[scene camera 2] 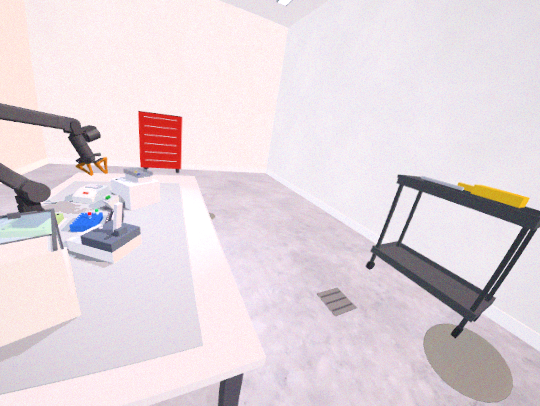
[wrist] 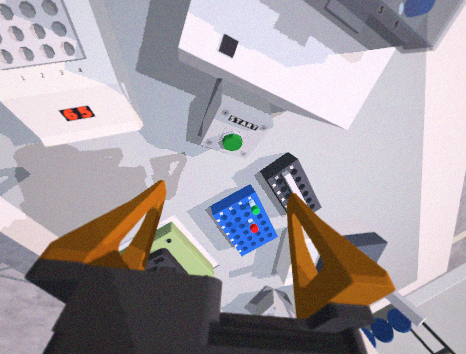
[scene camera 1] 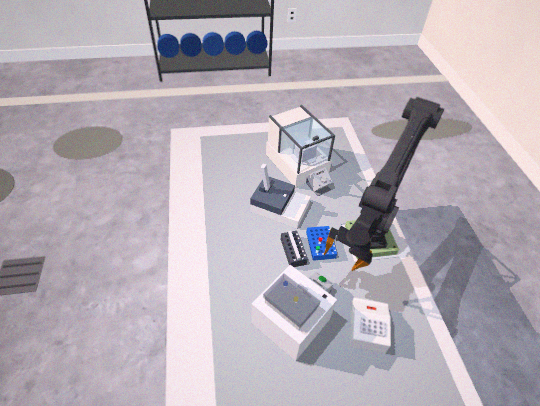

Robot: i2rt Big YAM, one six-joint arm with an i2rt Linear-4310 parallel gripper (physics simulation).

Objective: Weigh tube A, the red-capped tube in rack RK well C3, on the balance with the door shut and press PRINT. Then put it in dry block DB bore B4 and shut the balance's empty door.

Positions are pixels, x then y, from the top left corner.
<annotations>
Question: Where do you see a stand with white post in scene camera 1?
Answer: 274, 199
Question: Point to a balance with glass box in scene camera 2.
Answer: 45, 294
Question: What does the gripper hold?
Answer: Nothing.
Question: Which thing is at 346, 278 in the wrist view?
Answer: The gripper.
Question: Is the gripper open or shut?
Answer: Open.
</annotations>
